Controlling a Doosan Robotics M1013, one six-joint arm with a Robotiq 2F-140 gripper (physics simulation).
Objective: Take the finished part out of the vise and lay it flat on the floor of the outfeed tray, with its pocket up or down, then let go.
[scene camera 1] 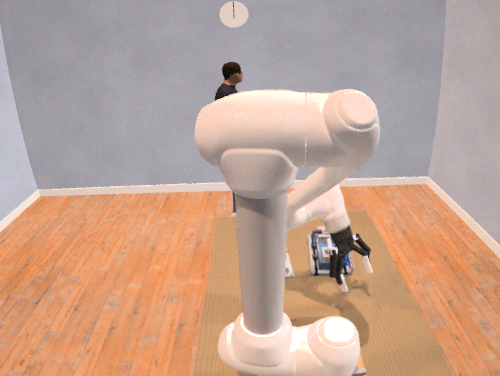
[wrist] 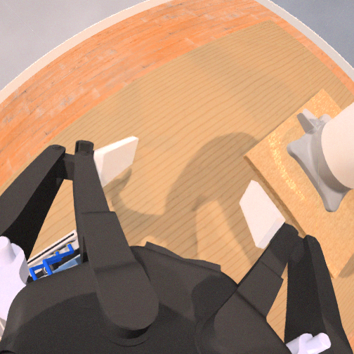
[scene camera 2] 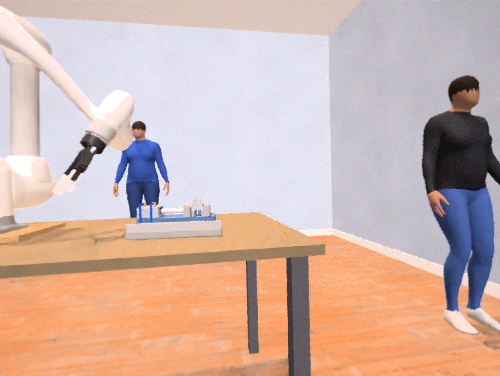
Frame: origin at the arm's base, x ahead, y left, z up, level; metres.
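Where they show: gripper, between the fingertips: (scene camera 1: pixel 357 281) (scene camera 2: pixel 60 192).
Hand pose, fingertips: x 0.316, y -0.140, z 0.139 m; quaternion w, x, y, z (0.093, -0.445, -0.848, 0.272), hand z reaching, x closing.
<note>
Things, the pixels of their top centre, and the offset from my fingertips. "*": a spot on its surface instead. Level surfaces: height alone.
- vise, centre of its top: (scene camera 2: pixel 178 204) (scene camera 1: pixel 330 238) dx +0.362, dy +0.045, dz -0.056 m
- long pale tray-like box, a spot on its surface: (scene camera 2: pixel 174 230) * dx +0.360, dy -0.050, dz -0.132 m
- table, height of its surface: dz -0.155 m
- pale object, centre of its top: (scene camera 1: pixel 281 265) dx +0.247, dy +0.274, dz -0.111 m
My gripper (scene camera 1: pixel 356 274) (scene camera 2: pixel 63 185) (wrist: pixel 191 171) is open and empty, tilted down, high above the table between the robot base and the vise. The vise (scene camera 1: pixel 327 251) (scene camera 2: pixel 172 211), with grey blocks and blue bars on a blue base, is partly behind the gripper in scene camera 1. In the wrist view blue bars (wrist: pixel 50 265) show at the lower left, mostly hidden by a finger. A long pale tray-like box (scene camera 2: pixel 174 230) stands along the vise's near side in scene camera 2; I cannot tell whether it is the outfeed tray. The finished part cannot be made out.
The robot base stands on a wooden board (wrist: pixel 267 162) on the table (scene camera 2: pixel 240 235) (wrist: pixel 160 110). A pale object (scene camera 1: pixel 288 266) shows partly behind the arm. A person in black (scene camera 1: pixel 231 82) (scene camera 2: pixel 460 150) and one in blue (scene camera 2: pixel 142 162) stand beyond the table.
</note>
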